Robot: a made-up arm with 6 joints.
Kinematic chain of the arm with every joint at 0, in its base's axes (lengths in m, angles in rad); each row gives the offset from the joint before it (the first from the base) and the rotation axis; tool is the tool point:
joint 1: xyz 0 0 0.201 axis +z
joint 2: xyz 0 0 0 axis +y
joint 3: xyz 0 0 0.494 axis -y
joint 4: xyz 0 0 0 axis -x
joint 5: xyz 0.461 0 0 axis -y
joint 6: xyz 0 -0.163 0 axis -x
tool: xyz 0 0 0
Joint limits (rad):
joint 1: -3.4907..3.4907
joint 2: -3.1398..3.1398
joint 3: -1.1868..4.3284
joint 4: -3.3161..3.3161
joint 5: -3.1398..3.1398
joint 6: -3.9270..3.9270
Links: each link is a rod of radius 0.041 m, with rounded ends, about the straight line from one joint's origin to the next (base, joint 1, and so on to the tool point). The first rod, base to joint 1, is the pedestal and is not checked.
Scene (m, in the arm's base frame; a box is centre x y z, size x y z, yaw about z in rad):
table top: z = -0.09
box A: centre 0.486 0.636 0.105 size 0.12 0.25 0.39 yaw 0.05
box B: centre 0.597 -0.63 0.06 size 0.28 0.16 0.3 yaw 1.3
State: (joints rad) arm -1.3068 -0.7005 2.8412 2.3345 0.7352 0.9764
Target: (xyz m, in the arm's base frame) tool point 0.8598 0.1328 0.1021
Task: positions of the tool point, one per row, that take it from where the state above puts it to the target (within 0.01 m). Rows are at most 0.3 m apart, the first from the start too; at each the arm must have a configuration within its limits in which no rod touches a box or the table.
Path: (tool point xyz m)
1: 0.1093 0.7377 0.3428
2: 0.3021 0.7163 0.3993
3: 0.4860 0.6360 0.4591
4: 0.6609 0.5198 0.3454
5: 0.7922 0.3456 0.2255
6: 0.8598 0.1328 0.1021

